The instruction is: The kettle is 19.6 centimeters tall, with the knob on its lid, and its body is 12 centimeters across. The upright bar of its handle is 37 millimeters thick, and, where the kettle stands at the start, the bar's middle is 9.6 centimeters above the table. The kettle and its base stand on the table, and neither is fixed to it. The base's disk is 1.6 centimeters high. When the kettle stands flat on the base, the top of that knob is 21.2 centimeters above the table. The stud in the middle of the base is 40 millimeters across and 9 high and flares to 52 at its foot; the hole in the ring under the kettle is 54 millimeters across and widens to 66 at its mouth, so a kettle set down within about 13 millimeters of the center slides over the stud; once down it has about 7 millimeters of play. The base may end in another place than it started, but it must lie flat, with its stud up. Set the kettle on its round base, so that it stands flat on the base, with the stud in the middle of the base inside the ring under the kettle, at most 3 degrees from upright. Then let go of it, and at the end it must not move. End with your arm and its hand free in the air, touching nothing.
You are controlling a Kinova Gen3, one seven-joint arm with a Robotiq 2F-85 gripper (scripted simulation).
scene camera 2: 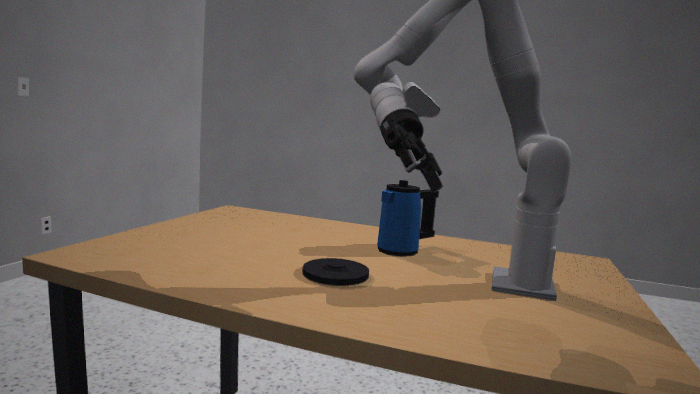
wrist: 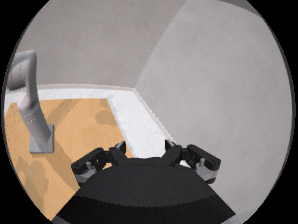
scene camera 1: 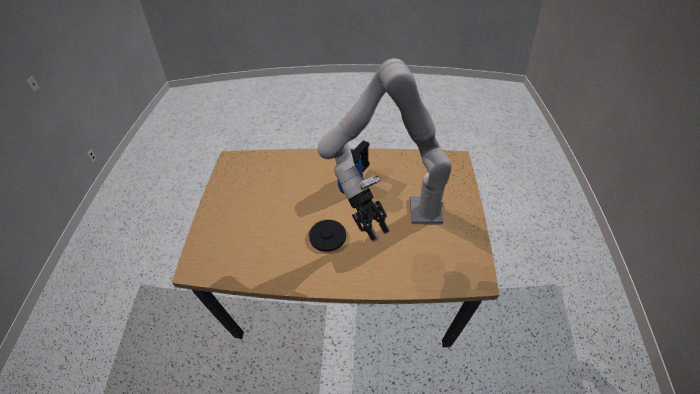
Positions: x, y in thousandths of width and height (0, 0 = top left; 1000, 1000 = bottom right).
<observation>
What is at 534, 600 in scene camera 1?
The gripper.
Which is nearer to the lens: the blue kettle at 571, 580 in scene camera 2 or the round black base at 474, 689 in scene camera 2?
The round black base.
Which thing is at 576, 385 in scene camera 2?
The gripper.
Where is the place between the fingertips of the gripper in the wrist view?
488, 650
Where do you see a round black base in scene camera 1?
468, 598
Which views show the round black base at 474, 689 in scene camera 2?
Scene camera 2 and scene camera 1 only.
</observation>
